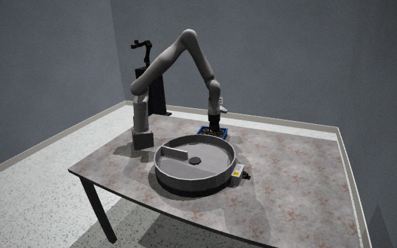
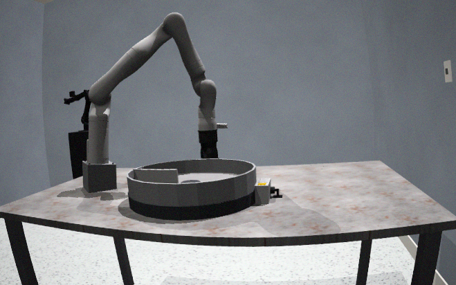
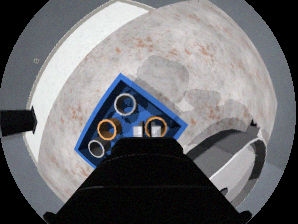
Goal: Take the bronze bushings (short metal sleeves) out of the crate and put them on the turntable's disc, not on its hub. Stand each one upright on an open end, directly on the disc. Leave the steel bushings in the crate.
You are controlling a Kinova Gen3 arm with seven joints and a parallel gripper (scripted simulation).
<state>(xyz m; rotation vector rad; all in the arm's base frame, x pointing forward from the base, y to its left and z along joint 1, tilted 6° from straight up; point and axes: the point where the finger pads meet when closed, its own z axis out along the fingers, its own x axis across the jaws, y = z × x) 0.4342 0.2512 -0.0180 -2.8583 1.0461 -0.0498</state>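
Now: the blue crate 5 cm behind my hand, 2 cm below it and 1 cm to the left of it. Also, from my hand: grey turntable disc 33 cm to the right, 3 cm ahead, 1 cm above.
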